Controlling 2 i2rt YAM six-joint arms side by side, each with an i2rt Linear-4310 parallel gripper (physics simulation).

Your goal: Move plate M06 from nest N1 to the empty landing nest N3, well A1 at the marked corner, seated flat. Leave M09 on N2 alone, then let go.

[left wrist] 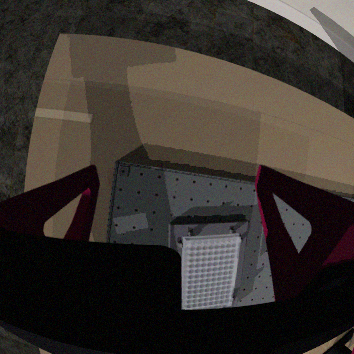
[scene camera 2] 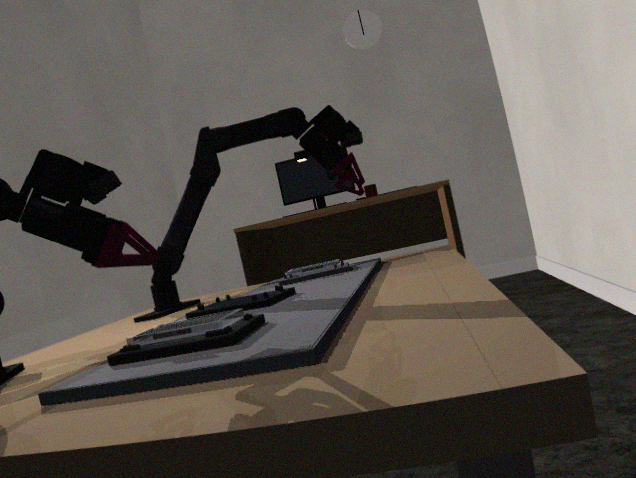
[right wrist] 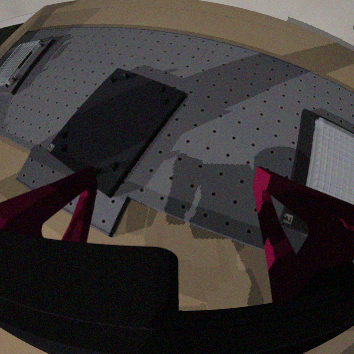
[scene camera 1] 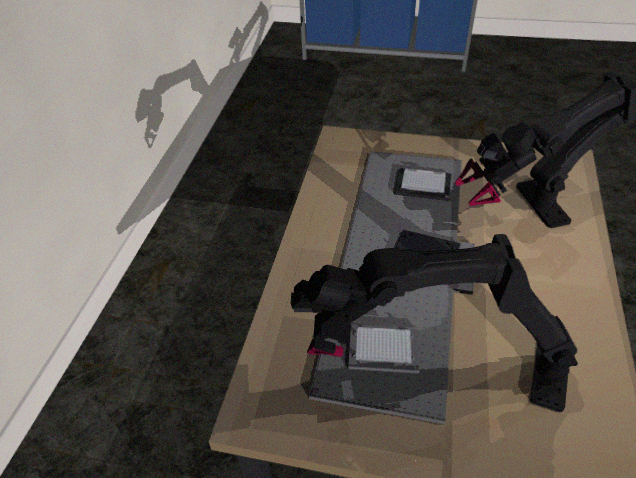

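A white well plate (scene camera 1: 384,344) (scene camera 2: 316,268) (left wrist: 210,272) (right wrist: 20,60) sits on a grey nest at the near end of the board in scene camera 1. A second white plate (scene camera 1: 424,180) (scene camera 2: 192,327) (right wrist: 332,160) sits on a black nest at the far end. I cannot read which is M06 or M09. The empty dark nest (scene camera 1: 426,240) (scene camera 2: 241,301) (right wrist: 120,130) lies between them, partly hidden by my left arm in scene camera 1. My left gripper (scene camera 1: 325,351) (scene camera 2: 359,191) (left wrist: 176,173) is open, above and beside the near plate. My right gripper (scene camera 1: 463,194) (scene camera 2: 155,256) (right wrist: 174,175) is open, raised beside the far plate.
The perforated grey board (scene camera 1: 380,398) (scene camera 2: 318,308) (right wrist: 215,135) lies on the wooden table (scene camera 1: 287,436) (scene camera 2: 437,328). My left arm reaches across the board in scene camera 1. A blue cabinet (scene camera 1: 385,23) stands behind the table. A monitor (scene camera 2: 303,182) stands on a desk in scene camera 2.
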